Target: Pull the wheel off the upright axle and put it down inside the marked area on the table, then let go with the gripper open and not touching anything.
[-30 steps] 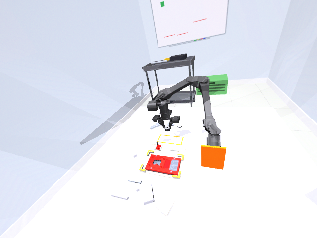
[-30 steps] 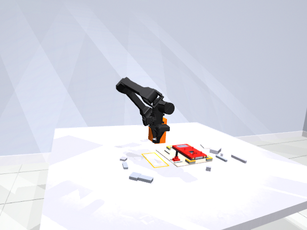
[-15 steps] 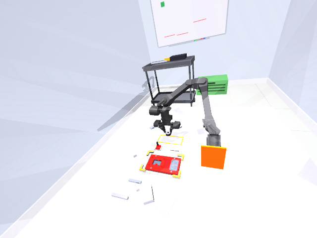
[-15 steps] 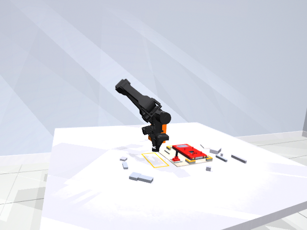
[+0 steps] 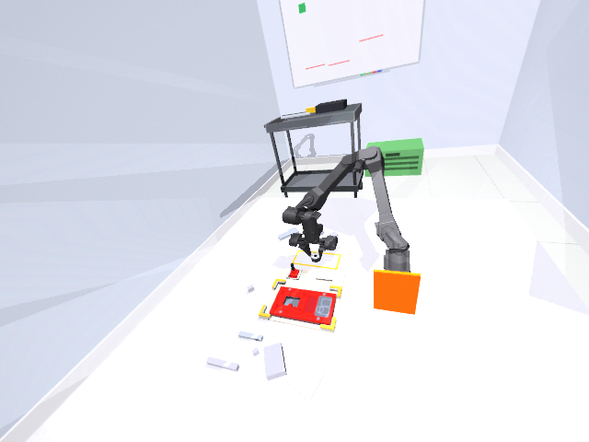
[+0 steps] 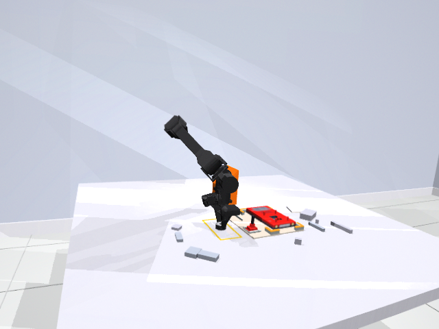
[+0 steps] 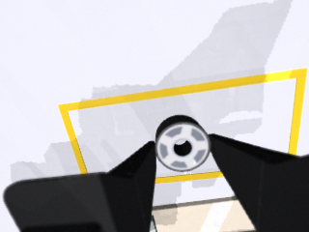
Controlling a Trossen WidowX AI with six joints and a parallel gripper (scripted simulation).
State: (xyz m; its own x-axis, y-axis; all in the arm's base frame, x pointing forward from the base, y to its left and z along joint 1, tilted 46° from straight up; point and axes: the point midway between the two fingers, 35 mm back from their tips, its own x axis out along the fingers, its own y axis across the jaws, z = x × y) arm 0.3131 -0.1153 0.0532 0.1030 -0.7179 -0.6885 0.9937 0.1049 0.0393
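My gripper tip is now right at the wheel.
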